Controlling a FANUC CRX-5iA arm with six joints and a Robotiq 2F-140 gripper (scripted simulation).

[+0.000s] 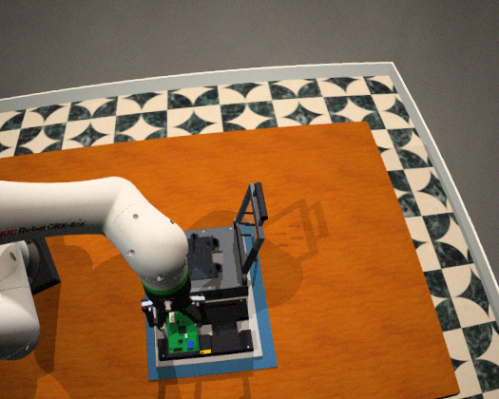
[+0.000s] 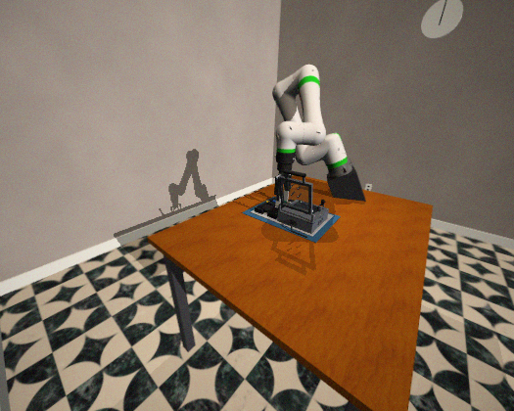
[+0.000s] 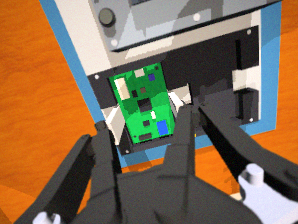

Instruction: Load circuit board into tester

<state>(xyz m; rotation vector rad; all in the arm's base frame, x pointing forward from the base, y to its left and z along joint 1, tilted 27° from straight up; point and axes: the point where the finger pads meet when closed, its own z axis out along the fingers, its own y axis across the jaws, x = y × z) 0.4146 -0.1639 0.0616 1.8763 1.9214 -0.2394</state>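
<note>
The green circuit board lies 20 mm below my hand. Also, from my hand: tester lid (190 mm ahead, 170 mm to the left, 140 mm above); latch hook (230 mm to the left, 50 mm above).
</note>
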